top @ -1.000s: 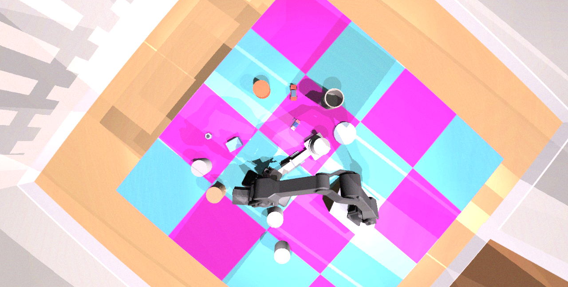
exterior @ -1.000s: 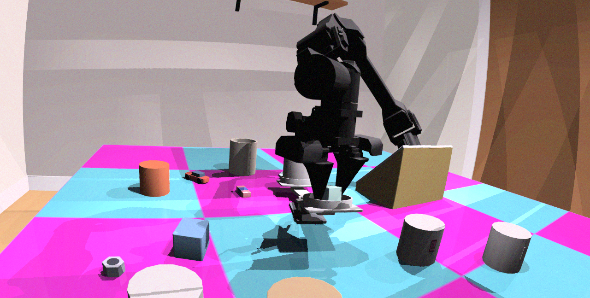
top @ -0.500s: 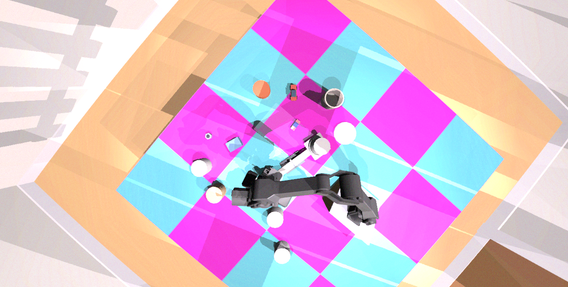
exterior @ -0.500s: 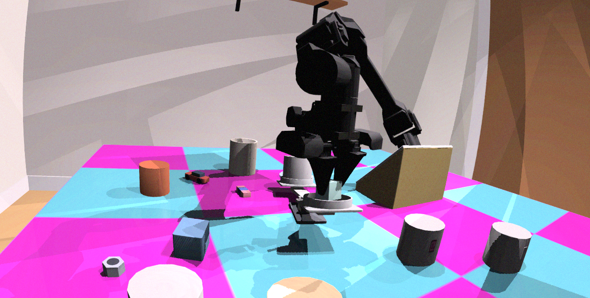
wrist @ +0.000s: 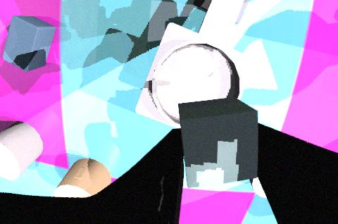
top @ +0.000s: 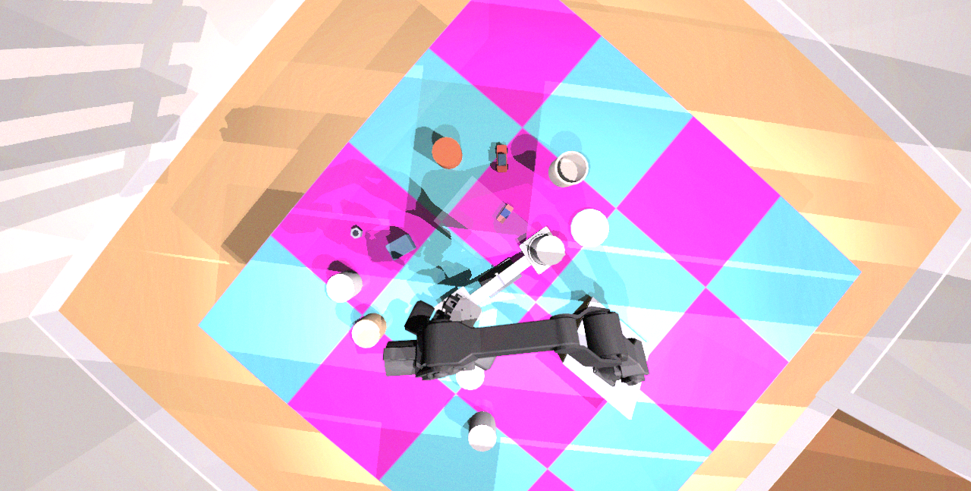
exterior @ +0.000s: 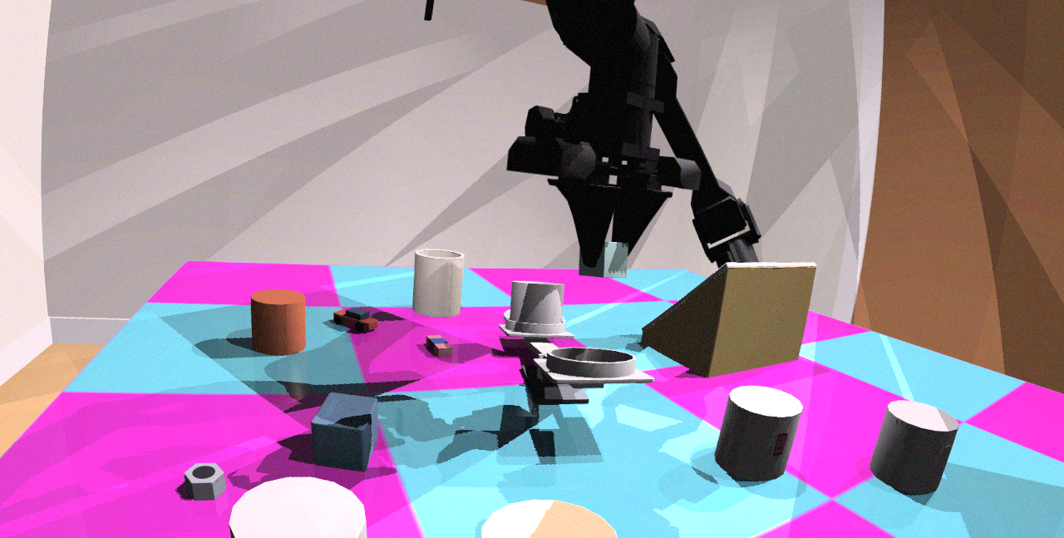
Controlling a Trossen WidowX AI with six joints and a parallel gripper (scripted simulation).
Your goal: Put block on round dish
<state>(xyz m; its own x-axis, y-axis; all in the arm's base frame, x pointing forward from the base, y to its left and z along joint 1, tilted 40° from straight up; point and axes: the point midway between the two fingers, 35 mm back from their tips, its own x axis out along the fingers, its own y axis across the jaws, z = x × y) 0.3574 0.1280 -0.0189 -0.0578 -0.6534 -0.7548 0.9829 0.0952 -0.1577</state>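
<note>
Now: gripper tip 36 cm to the left of the round dish, 16 cm above it and 15 cm past it. The rest, counted from my gripper tip: tan disc 17 cm to the left, 15 cm ahead, 13 cm below; balance beam 13 cm below, 12 cm to the right, 4 cm behind; balance 14 cm below, 12 cm to the right, 3 cm behind.
</note>
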